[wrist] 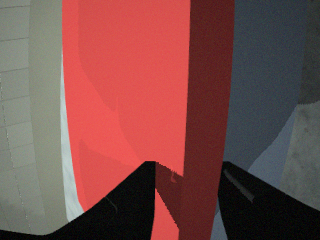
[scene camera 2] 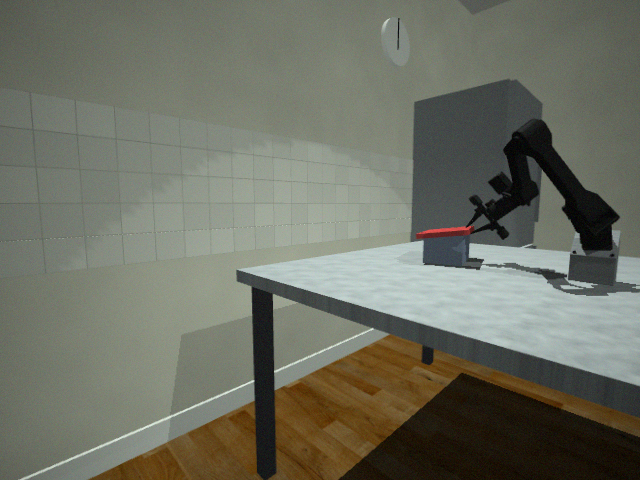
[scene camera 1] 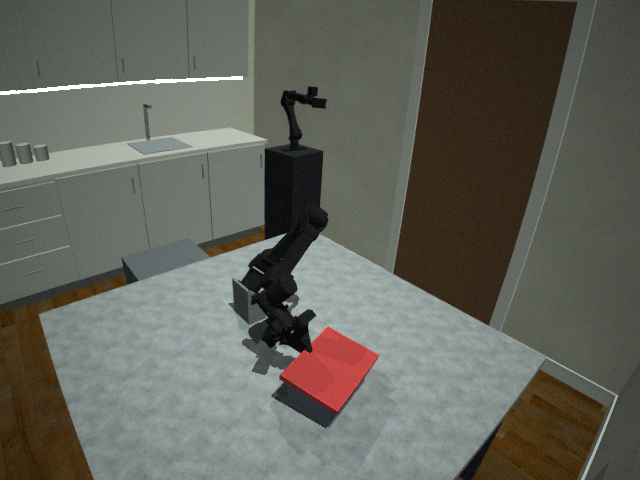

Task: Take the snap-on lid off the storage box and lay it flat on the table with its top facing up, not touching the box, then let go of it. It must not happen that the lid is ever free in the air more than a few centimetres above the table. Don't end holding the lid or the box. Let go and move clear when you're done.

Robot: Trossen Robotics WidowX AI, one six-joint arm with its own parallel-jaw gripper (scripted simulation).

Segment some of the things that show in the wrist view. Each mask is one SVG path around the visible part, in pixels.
My gripper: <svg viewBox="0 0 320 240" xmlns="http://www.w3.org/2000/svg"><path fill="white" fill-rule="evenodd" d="M223 161L218 188L218 201L228 240L320 240L319 210L285 194L233 163ZM156 162L143 162L89 210L53 233L33 235L0 230L0 240L151 240L155 216Z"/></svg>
A red lid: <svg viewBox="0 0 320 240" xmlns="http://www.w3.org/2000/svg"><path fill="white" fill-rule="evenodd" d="M62 0L62 48L66 113L78 201L82 209L86 212L143 162L155 161L155 216L151 240L210 240L227 130L233 59L235 0Z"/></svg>
